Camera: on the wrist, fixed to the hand. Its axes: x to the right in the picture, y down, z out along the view.
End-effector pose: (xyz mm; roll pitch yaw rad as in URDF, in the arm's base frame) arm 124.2 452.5 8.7 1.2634 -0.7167 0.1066
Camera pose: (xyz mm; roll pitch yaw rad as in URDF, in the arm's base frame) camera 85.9 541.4 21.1 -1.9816 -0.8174 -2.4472
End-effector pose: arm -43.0 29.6 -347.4 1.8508 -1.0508 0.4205
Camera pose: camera -133.3 56.4 -321.9 -1.9996 -0.3267 -1.6576
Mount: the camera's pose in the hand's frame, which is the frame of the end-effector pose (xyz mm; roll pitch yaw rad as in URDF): -13.4 54.8 -79.6 0.0628 -0.6960 1.5058
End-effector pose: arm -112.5 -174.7 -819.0 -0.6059 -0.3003 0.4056
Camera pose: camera -97.9 -168.7 -915.3 -0.2759 -0.1018 1.9556
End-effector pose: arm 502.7 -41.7 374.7 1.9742 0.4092 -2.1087
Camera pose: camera 536.8 -85.5 454.9 2.6901 -0.4065 2.8521
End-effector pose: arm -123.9 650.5 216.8 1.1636 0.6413 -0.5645
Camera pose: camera -72.8 730.3 239.9 1.9376 -0.8288 -1.0006
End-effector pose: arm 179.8 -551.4 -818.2 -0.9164 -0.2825 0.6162
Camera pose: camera 207.4 -568.3 -910.2 -0.2778 0.1961 2.0762
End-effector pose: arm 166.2 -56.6 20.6 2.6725 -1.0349 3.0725
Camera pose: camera 256.1 -49.9 58.0 -2.0718 0.0725 1.7236
